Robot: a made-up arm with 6 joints. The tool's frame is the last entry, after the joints. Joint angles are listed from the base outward. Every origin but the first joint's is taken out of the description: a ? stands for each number. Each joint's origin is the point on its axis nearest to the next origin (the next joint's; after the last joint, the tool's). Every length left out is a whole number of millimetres.
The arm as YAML. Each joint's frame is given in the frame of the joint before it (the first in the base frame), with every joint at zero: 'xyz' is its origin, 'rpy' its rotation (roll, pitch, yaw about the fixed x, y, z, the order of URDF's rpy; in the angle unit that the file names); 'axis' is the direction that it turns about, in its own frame. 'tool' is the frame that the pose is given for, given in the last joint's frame.
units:
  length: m
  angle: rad
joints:
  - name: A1
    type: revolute
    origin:
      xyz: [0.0, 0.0, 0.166]
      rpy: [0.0, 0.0, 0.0]
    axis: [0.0, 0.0, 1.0]
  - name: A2
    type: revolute
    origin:
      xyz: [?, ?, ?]
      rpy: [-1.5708, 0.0, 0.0]
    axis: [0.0, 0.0, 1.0]
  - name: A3
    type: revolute
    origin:
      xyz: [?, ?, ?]
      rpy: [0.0, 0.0, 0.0]
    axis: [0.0, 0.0, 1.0]
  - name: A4
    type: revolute
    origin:
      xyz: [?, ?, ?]
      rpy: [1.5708, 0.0, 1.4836]
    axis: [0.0, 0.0, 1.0]
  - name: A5
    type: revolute
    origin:
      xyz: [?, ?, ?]
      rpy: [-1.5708, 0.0, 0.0]
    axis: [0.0, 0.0, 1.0]
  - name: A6
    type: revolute
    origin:
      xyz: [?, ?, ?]
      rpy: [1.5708, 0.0, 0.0]
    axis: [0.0, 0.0, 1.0]
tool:
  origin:
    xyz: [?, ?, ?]
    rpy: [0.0, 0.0, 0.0]
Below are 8 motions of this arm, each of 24 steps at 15 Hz.
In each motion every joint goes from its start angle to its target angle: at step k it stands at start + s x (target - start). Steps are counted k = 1, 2, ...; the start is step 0. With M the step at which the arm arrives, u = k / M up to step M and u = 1 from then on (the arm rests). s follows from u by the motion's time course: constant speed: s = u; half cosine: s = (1 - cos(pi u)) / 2; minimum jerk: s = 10 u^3 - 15 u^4 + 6 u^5.
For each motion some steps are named. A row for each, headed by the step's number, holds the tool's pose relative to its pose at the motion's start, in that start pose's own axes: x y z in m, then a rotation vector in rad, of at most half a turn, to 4 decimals.
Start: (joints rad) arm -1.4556 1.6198 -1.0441 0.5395 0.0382 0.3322
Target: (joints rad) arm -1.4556 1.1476 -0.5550 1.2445 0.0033 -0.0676
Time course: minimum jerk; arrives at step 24
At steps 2, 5, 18, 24:
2: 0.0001 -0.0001 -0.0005 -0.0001 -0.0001 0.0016
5: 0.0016 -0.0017 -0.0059 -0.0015 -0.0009 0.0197
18: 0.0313 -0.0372 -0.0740 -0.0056 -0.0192 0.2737
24: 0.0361 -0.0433 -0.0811 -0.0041 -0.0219 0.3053

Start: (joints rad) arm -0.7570 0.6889 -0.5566 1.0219 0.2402 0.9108
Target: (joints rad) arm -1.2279 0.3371 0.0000 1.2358 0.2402 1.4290
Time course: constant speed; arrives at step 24
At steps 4, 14, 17, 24:
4: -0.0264 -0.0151 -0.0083 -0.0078 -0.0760 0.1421
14: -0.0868 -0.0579 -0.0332 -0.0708 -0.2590 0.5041
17: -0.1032 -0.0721 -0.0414 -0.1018 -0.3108 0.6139
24: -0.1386 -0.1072 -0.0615 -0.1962 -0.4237 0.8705

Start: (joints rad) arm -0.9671 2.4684 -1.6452 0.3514 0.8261 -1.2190
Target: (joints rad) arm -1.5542 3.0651 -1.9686 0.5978 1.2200 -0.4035
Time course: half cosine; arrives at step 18
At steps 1, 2, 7, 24:
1: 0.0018 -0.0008 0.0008 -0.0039 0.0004 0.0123
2: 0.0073 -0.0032 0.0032 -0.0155 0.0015 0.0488
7: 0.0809 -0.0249 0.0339 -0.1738 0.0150 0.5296
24: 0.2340 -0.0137 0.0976 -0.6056 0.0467 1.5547

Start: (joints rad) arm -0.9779 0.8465 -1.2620 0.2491 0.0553 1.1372
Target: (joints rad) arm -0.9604 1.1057 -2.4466 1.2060 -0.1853 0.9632
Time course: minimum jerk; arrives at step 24
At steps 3, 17, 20, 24:
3: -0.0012 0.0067 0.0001 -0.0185 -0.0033 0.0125
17: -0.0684 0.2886 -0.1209 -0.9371 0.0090 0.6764
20: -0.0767 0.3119 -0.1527 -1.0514 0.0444 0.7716
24: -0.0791 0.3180 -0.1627 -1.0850 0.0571 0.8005

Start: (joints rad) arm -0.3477 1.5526 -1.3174 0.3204 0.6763 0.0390
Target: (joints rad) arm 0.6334 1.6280 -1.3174 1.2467 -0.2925 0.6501
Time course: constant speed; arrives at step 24
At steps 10, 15, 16, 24:
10: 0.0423 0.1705 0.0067 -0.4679 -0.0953 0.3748
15: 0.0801 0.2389 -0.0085 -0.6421 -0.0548 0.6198
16: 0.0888 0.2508 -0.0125 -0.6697 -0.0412 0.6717
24: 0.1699 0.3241 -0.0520 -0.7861 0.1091 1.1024

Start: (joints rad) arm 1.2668 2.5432 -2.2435 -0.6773 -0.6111 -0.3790
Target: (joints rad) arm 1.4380 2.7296 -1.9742 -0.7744 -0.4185 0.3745
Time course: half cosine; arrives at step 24
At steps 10, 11, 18, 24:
10: 0.0133 0.0947 -0.0142 -0.1943 0.1200 0.3166
11: 0.0150 0.1109 -0.0183 -0.2256 0.1458 0.3689
18: 0.0213 0.2121 -0.0567 -0.4093 0.3504 0.6877
24: 0.0221 0.2451 -0.0747 -0.4635 0.4364 0.7883

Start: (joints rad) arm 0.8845 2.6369 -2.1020 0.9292 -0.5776 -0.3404
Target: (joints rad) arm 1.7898 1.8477 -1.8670 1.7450 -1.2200 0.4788
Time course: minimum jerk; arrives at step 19
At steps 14, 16, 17, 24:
14: -0.1264 0.2773 -0.3275 -0.0543 0.1119 1.5453
16: -0.1391 0.2815 -0.3643 -0.0001 0.1686 1.6776
17: -0.1421 0.2819 -0.3730 0.0149 0.1827 1.7076
24: -0.1436 0.2821 -0.3771 0.0224 0.1895 1.7217

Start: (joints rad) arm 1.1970 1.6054 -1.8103 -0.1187 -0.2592 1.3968
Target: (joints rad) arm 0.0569 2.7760 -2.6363 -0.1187 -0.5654 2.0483
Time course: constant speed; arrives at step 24
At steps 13, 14, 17, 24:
13: -0.2723 -0.2047 -0.0438 0.0886 -0.5030 0.0361
14: -0.2952 -0.2172 -0.0588 0.0880 -0.5429 0.0382
17: -0.3616 -0.2498 -0.1139 0.0793 -0.6628 0.0430
24: -0.4864 -0.2949 -0.2926 0.0198 -0.9394 0.0435

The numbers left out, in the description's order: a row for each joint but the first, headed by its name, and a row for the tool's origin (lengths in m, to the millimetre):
A2: 0.0 0.0 0.0
A3: -0.206 -0.028 0.0
A4: 0.31 -0.055 0.0
A5: 0.0 0.0 0.0
A6: 0.0 -0.112 0.0
tool: 0.0 0.0 0.0

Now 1 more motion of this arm.
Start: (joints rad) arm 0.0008 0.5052 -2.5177 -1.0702 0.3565 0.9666
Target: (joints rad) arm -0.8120 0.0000 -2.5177 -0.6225 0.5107 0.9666
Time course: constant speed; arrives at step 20
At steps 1, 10, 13, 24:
1: -0.0155 0.0125 -0.0095 -0.0101 -0.0257 -0.0075
10: -0.1152 0.1524 -0.1296 -0.1665 -0.2305 -0.0702
13: -0.1291 0.2047 -0.1825 -0.2426 -0.2835 -0.0918
24: -0.1186 0.3207 -0.3250 -0.4576 -0.3666 -0.1511

